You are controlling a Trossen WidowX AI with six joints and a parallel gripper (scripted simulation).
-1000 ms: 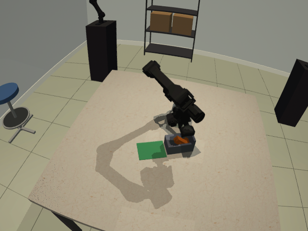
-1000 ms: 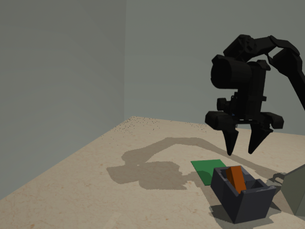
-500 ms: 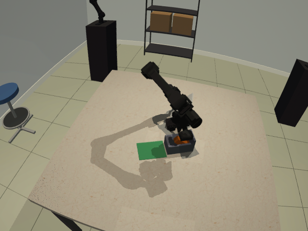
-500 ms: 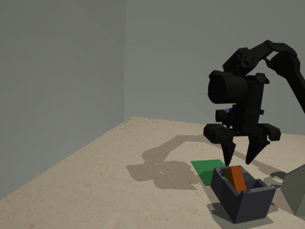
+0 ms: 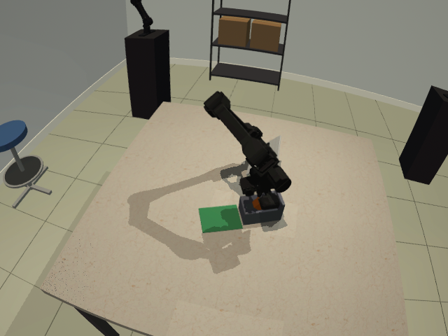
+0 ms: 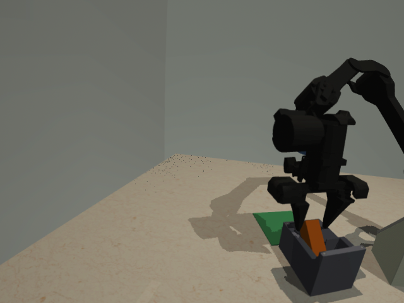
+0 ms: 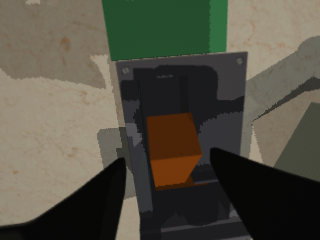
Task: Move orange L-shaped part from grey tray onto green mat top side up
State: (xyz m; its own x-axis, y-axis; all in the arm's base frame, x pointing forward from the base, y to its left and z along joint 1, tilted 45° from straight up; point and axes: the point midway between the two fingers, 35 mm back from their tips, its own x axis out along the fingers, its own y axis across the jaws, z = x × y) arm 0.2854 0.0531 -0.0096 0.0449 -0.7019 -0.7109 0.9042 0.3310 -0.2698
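Right now my gripper tip is 4 cm above the orange L-shaped part, 3 cm past it and 2 cm to the right of it. The rest, counted from my gripper tip: green mat: 14 cm to the right, 10 cm below, 5 cm ahead.
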